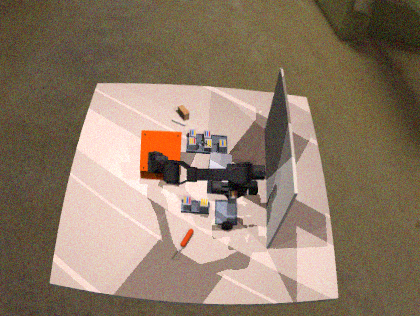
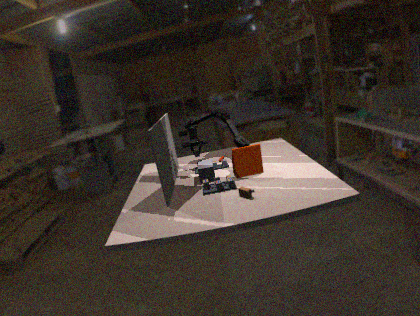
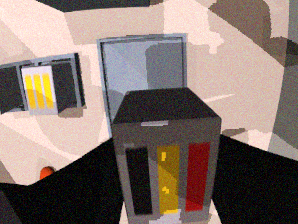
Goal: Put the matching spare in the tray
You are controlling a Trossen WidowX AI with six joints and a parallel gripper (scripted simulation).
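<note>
The tray lies 10 mm behind my gripper tip and 120 mm below it. From my gripper tip the other things lie so: tall grey upright panel 190 mm ahead, 170 mm to the left, 100 mm above; then small brown block 260 mm behind, 570 mm to the left, 100 mm below.
</note>
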